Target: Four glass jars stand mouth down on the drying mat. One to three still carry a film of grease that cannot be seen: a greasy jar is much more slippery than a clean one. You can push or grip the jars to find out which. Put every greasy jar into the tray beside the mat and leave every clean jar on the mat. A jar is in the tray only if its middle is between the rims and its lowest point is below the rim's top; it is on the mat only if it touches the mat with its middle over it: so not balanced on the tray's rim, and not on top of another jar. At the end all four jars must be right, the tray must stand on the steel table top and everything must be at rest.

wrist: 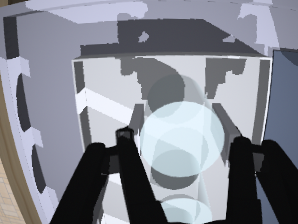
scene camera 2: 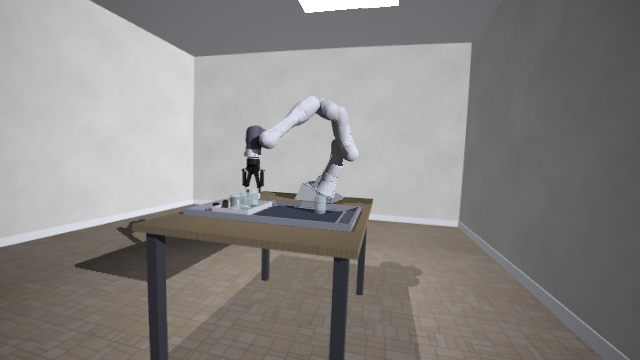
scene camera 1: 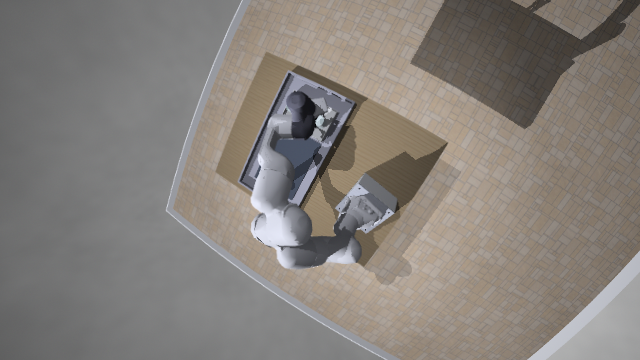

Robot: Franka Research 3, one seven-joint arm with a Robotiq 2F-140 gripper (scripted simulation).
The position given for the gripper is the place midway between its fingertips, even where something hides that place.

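Observation:
You'd see a white tray (wrist: 107, 86) here, and the gripper (wrist: 178, 117) is visible as well.

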